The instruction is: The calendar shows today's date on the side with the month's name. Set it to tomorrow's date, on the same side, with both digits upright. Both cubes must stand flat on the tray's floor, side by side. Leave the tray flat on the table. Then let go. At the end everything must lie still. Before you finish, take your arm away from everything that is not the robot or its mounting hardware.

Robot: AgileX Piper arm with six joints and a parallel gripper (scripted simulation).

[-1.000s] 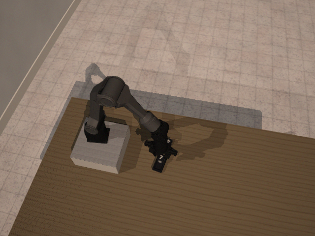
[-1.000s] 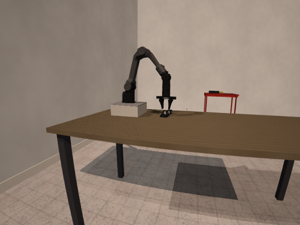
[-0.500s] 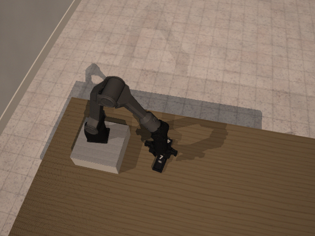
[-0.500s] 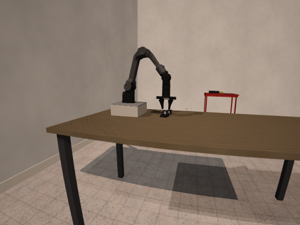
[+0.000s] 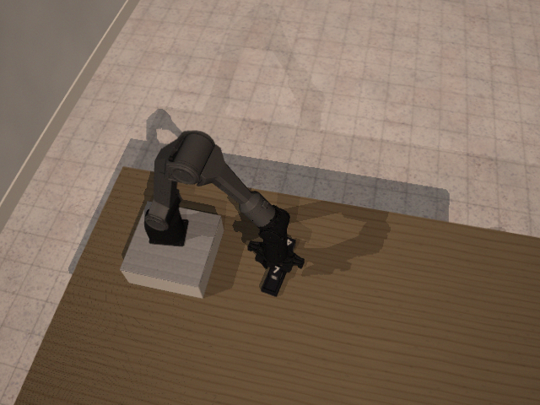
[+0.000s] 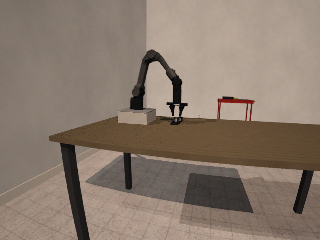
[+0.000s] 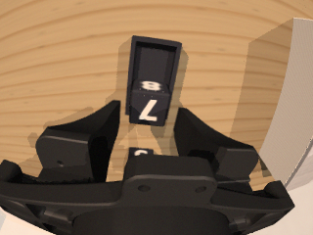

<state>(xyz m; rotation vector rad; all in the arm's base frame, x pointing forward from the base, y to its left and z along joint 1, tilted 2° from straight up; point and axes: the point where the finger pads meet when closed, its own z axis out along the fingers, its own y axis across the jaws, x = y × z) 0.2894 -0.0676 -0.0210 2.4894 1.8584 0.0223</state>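
Now: hand 3 cm above the black number cube. Round my hand: tray (1 cm behind, 2 cm to the right, 5 cm below).
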